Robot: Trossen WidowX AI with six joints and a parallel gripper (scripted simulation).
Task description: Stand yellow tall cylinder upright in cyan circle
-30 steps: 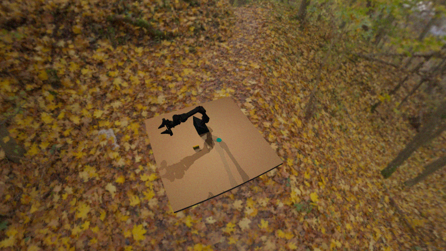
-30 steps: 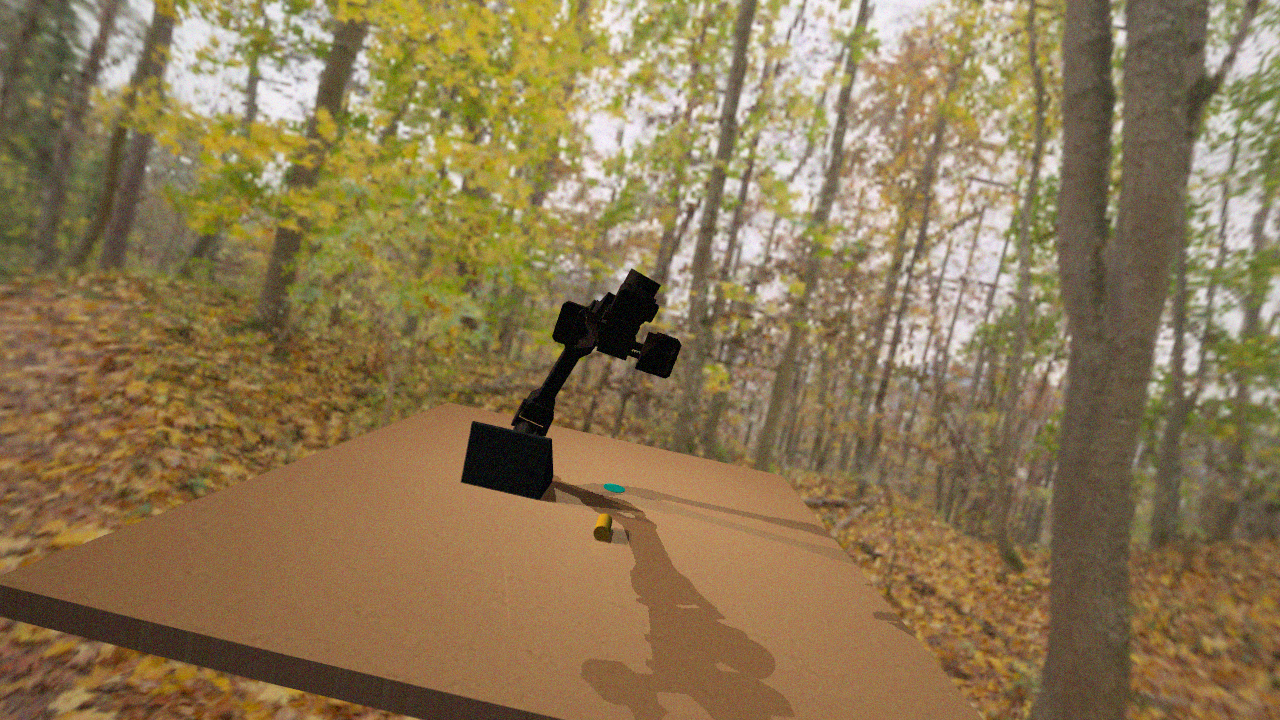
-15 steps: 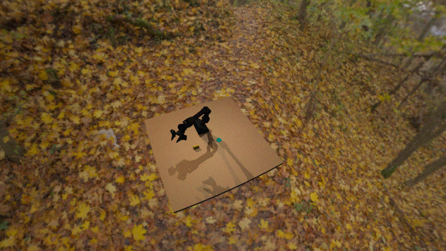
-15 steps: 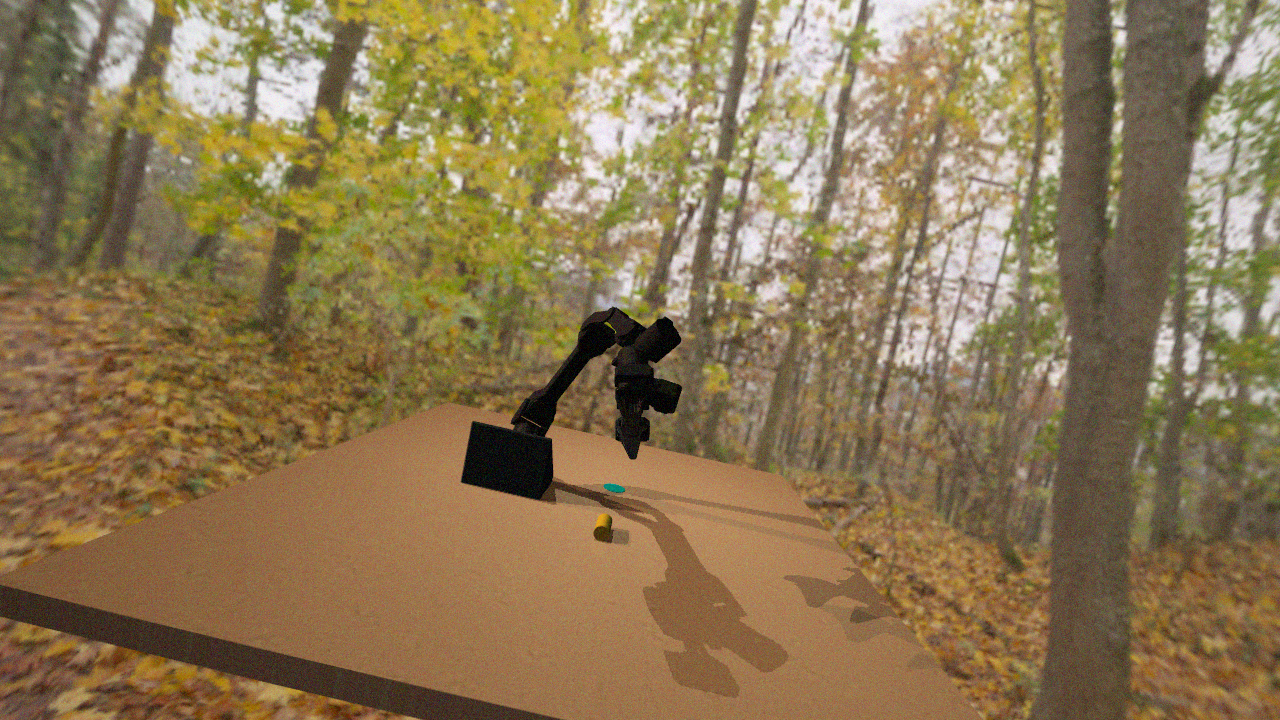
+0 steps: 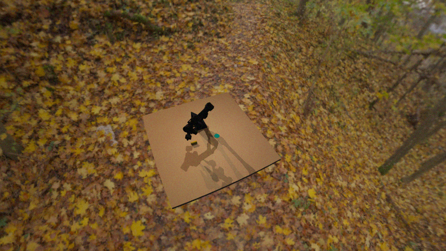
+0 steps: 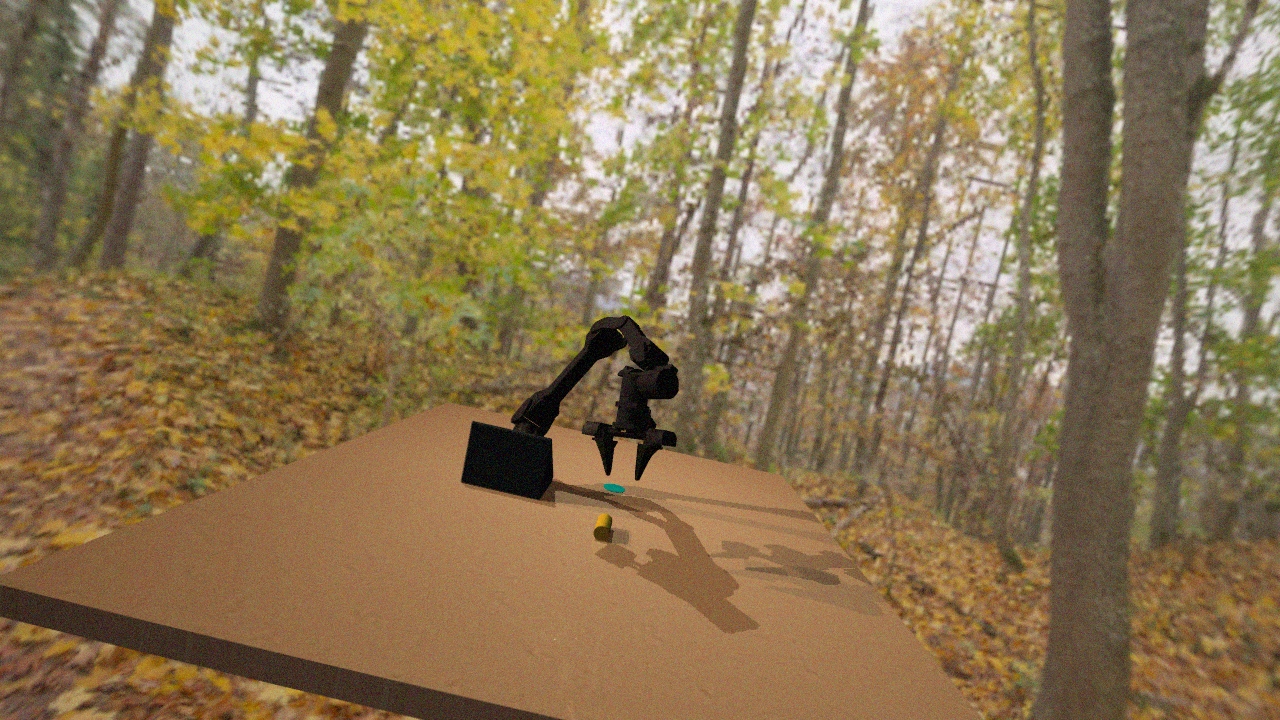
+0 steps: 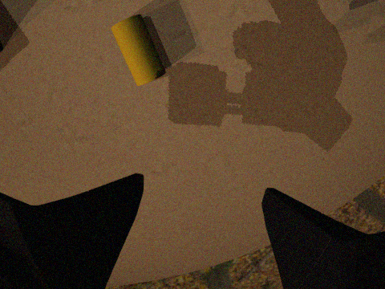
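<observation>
My gripper tip is 140 mm above the yellow tall cylinder, 70 mm to the right of it and 20 mm past it. Round my gripper tip: cyan circle 360 mm to the left, 150 mm below, 50 mm behind.
</observation>
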